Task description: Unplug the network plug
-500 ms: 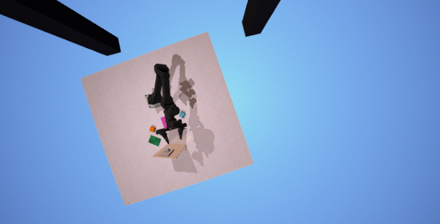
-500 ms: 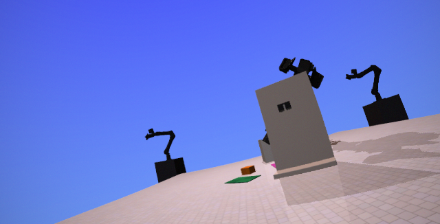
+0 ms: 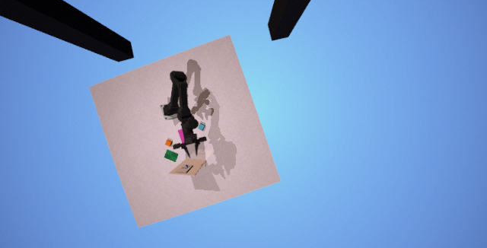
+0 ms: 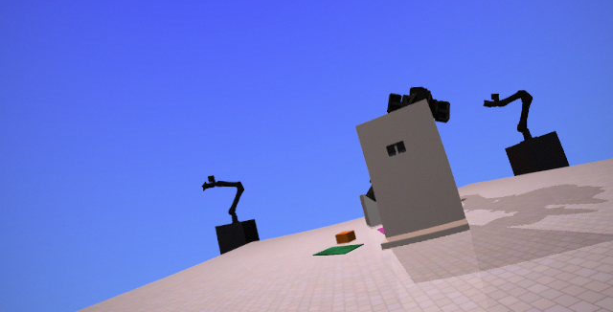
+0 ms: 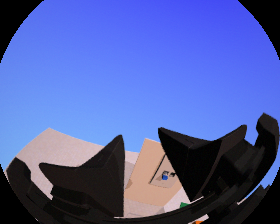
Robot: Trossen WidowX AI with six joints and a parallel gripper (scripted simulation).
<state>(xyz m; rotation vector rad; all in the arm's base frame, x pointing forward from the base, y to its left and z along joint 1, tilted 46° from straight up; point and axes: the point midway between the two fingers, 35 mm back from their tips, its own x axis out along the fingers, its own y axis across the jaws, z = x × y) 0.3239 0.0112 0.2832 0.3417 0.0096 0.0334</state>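
My gripper tip is now 9 cm short of the network plug, 12 cm to the left of it and 13 cm above it. The rest, counted from my gripper tip: upright panel (11 cm ahead, 13 cm to the right, 20 cm below); magenta patch (11 cm behind, 15 cm to the right, 32 cm below); teal block (15 cm behind, 1 cm to the right, 31 cm below).
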